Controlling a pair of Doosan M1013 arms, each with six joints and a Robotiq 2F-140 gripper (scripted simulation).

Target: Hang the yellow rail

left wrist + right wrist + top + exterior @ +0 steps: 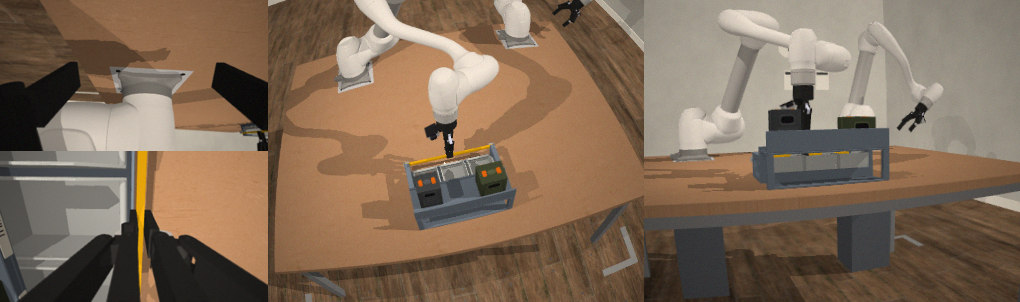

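Right now my right hand is 30 mm above the yellow rail. From my right hand the other things lie so: blue-grey shelf: 130 mm ahead, 30 mm below, 10 mm to the right.
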